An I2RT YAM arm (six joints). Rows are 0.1 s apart.
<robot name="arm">
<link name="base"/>
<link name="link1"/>
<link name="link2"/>
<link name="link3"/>
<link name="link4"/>
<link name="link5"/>
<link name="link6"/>
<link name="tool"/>
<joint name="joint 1" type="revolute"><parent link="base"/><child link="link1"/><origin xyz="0 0 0.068"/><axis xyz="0 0 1"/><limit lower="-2.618" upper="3.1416"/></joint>
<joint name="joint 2" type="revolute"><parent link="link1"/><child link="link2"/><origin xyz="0.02 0.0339 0.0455" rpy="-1.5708 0 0"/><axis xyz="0 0 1"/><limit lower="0" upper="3.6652"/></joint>
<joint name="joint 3" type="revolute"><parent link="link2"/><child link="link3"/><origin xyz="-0.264 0 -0.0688" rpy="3.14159 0 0"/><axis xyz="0 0 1"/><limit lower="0" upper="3.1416"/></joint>
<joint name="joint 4" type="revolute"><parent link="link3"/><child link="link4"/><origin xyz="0.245 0.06 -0.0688"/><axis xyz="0 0 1"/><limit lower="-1.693" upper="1.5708"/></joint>
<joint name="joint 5" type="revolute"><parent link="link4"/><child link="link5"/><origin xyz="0.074 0.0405 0.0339" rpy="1.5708 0 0"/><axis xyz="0 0 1"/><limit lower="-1.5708" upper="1.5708"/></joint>
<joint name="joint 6" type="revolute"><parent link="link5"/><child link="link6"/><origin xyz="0.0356 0 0.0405" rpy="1.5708 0 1.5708"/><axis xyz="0 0 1"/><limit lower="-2.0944" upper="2.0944"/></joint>
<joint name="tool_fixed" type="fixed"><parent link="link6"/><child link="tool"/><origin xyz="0 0 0" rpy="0 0 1.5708"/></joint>
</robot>
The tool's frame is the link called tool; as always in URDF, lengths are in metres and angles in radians.
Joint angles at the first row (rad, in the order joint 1, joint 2, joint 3, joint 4, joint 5, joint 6):
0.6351, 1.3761, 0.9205, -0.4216, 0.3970, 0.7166
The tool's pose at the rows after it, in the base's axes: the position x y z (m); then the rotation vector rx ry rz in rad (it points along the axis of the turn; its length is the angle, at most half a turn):
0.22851 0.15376 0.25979 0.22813 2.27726 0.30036
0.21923 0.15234 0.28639 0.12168 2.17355 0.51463
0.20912 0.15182 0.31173 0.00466 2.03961 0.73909
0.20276 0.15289 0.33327 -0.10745 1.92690 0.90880
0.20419 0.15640 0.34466 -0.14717 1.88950 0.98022
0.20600 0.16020 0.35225 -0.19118 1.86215 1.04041
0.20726 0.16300 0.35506 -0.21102 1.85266 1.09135
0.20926 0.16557 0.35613 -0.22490 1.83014 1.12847
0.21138 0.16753 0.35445 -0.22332 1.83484 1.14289
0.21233 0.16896 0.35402 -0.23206 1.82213 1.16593
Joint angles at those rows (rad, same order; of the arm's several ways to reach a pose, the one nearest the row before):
0.6352, 1.2891, 0.9144, -0.3769, 0.3385, 0.6868
0.6351, 1.1974, 0.9029, -0.2811, 0.2100, 0.6326
0.6363, 1.1200, 0.8899, -0.1626, 0.0609, 0.6002
0.6356, 1.0829, 0.9005, -0.0761, -0.0751, 0.5820
0.6351, 1.0942, 0.9324, -0.0516, -0.1341, 0.5879
0.6351, 1.1092, 0.9564, -0.0282, -0.1910, 0.5898
0.6353, 1.1203, 0.9661, -0.0100, -0.2326, 0.6060
0.6351, 1.1316, 0.9652, 0.0285, -0.2595, 0.6169
0.6351, 1.1432, 0.9653, 0.0392, -0.2689, 0.6271
0.6351, 1.1490, 0.9603, 0.0653, -0.2857, 0.6346

